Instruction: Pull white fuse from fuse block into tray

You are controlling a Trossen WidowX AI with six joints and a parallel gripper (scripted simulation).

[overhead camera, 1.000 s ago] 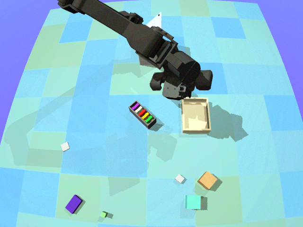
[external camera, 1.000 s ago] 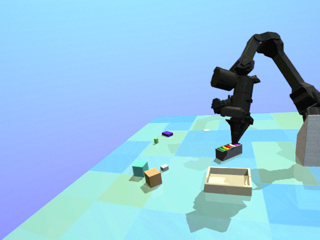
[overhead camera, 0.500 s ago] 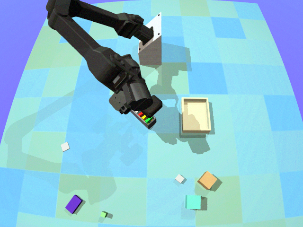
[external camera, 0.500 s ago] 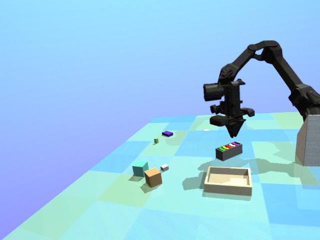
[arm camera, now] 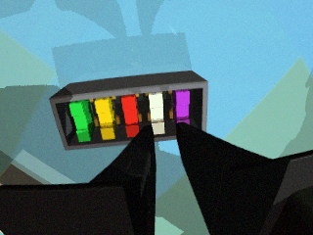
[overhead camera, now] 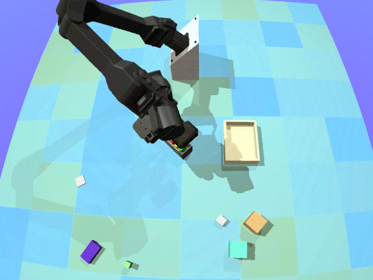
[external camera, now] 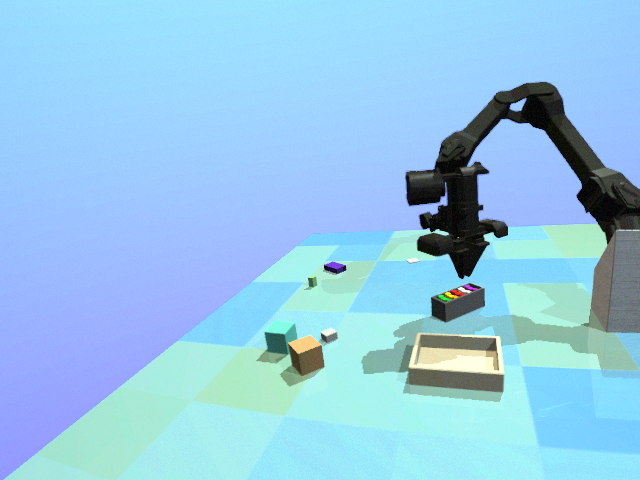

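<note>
Right now my gripper tip is 4 cm above the white fuse. Round my gripper tip: tray: 3 cm ahead, 21 cm to the left, 6 cm below.
</note>
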